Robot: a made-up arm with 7 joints.
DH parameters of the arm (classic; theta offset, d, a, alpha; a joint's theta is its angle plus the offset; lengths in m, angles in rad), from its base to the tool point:
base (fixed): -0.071 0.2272 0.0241 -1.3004
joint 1: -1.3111 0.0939 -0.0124 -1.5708
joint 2: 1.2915 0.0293 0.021 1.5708
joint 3: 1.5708 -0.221 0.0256 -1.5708
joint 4: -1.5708 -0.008 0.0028 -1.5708
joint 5: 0 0.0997 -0.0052 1.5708
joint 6: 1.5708 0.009 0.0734 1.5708
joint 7: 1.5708 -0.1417 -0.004 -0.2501
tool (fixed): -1.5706 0.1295 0 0
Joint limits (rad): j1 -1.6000..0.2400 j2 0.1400..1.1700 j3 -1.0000..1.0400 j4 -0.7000..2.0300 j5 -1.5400..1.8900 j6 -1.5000..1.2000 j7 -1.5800..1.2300
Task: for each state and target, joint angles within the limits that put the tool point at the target. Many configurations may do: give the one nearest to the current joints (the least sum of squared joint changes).
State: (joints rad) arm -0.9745 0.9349 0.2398 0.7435 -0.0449 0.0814 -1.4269
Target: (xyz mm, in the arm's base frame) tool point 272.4 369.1 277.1
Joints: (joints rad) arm -0.8709 1.1316 0.4473 0.5749 0.0381 0.0635 -1.3274
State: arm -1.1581 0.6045 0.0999 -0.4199 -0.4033 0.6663 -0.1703
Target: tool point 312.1 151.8 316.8
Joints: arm -1.2560 0.7562 0.1921 -0.3318 -0.3752 0.6595 -0.1989
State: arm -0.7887 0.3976 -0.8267 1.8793 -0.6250 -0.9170 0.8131
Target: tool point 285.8 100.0 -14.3
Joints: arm -0.9359 0.2056 -0.8231 2.0300 -0.6935 -1.2004 0.5353
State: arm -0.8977 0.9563 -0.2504 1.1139 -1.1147 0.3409 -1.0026
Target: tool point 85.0 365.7 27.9
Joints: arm -0.4345 1.0379 -0.3171 1.6742 -1.0389 0.6027 -0.9473
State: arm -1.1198 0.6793 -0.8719 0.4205 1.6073 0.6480 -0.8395
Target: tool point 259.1 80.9 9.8
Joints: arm -0.5755 0.5645 -1.0000 0.5179 1.6306 0.5832 -0.8123
